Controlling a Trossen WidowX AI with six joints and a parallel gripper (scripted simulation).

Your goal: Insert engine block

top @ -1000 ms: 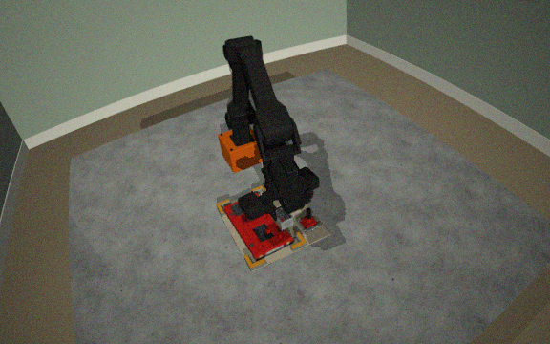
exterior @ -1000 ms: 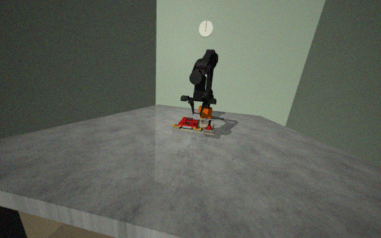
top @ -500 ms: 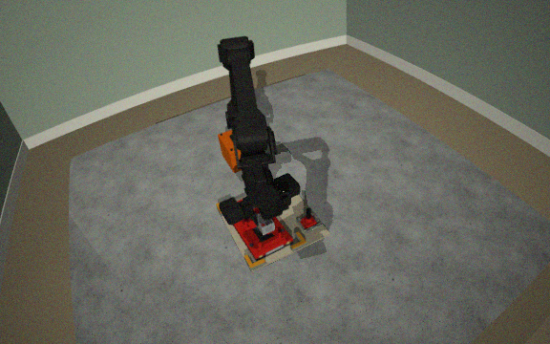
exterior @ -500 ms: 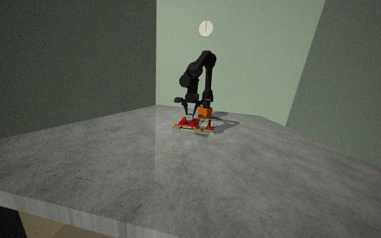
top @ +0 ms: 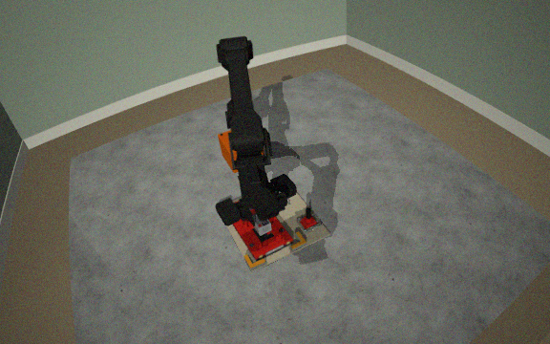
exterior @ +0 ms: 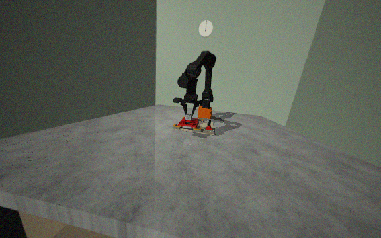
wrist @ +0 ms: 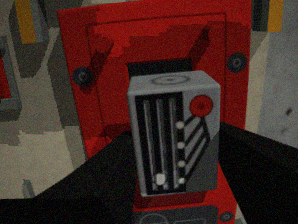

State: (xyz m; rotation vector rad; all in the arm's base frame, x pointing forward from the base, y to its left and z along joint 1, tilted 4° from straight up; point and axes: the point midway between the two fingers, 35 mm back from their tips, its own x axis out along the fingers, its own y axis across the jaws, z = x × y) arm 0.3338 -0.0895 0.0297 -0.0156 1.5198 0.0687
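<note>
Right now the engine block is 1 cm below my gripper tip.
</note>
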